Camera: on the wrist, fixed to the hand. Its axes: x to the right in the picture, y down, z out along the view.
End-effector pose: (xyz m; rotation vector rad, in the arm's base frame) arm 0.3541 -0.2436 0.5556 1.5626 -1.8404 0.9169
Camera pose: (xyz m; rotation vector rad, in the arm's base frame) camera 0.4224 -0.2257 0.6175 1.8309 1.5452 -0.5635
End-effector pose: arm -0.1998 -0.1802 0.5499 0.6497 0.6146 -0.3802
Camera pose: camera -0.2392 -0.2053 0.4685 0.6636 -0.9334 2.5135
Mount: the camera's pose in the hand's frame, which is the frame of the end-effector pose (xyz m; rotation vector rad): 0.0254 -0.0747 -0.0509 0.1661 0.0838 -3.0943
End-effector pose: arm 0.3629 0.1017 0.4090 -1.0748 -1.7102 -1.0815
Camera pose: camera 0.2954 0.0399 0.4300 -1.7968 1.1560 1.0109
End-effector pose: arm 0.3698 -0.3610 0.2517 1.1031 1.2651 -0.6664
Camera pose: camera 0.2888 -0.3381 0.2101 1.3107 -1.2934 1.6863
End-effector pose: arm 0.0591 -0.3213 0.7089 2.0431 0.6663 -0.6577
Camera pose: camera 0.0378 -0.2366 0.6744 0.5808 -2.1739 1.1361
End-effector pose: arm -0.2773 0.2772 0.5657 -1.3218 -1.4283 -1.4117
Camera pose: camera -0.3630 0.2413 0.5795 -1.3962 1.3150 0.8605
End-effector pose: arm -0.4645 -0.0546 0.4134 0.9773 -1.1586 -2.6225
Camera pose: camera -0.4428 -0.0426 0.3228 -0.8668 -0.5624 0.0942
